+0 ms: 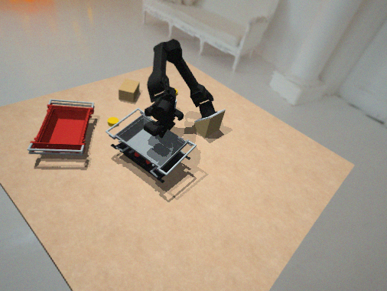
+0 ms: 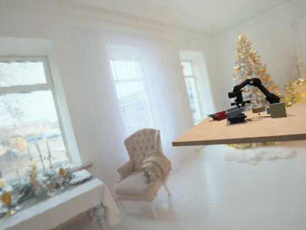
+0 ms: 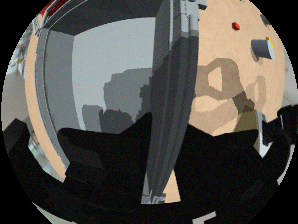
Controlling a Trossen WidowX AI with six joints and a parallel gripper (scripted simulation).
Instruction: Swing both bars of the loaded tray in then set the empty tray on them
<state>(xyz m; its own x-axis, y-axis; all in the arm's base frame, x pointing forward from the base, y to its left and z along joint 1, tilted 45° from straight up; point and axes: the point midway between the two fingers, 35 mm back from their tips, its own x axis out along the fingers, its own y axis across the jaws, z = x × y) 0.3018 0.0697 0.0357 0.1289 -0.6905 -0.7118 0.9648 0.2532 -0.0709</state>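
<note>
The grey tray lies 7 cm ahead of my gripper tip, 2 cm to the left of it and 2 cm above it. The rest, counted from my gripper tip: cardboard box (11 cm behind, 46 cm to the right, 7 cm below); then small red block (13 cm behind, 23 cm to the right, 9 cm below).
</note>
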